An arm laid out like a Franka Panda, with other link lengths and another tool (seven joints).
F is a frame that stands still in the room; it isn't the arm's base.
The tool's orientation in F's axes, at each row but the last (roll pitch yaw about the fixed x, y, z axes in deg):
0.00, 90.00, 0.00
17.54, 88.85, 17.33
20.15, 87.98, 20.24
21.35, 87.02, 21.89
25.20, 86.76, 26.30
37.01, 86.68, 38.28
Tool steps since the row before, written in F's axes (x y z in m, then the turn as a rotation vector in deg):
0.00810, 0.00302, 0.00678, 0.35, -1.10, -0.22
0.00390, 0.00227, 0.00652, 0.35, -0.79, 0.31
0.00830, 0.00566, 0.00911, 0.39, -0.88, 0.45
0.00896, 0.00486, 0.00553, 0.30, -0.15, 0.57
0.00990, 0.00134, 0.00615, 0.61, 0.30, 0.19
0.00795, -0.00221, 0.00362, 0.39, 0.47, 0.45
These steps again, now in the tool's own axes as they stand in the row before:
-0.00678, 0.00302, 0.00810, 0.22, -1.10, 0.35
-0.00643, 0.00232, 0.00402, -0.31, -0.79, 0.36
-0.00876, 0.00576, 0.00860, -0.45, -0.88, 0.40
-0.00500, 0.00488, 0.00926, -0.56, -0.14, 0.33
-0.00560, 0.00129, 0.01022, -0.15, 0.29, 0.62
-0.00333, -0.00226, 0.00806, -0.41, 0.48, 0.42

